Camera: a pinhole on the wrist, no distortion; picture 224 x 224 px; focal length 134.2 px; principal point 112.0 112.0 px. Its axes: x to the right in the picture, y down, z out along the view. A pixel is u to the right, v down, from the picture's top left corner.
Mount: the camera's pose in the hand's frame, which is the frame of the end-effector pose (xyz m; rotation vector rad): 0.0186 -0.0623 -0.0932 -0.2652 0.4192 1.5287
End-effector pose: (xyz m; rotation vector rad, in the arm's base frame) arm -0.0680 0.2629 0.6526 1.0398 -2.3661 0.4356
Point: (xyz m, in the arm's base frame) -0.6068 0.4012 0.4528
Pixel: 196 102
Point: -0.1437 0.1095 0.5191
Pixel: 65 108
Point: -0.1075 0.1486 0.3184
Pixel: 64 166
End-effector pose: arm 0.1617 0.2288 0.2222 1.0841 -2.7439 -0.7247
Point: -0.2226 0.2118 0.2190
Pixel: 186 8
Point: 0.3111 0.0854 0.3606
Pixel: behind the camera
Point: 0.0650 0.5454 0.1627
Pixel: 163 180
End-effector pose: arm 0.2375 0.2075 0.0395 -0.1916 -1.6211 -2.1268
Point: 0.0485 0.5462 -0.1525
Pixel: outside the picture
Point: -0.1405 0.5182 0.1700
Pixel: 35 40
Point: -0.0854 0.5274 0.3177
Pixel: 79 55
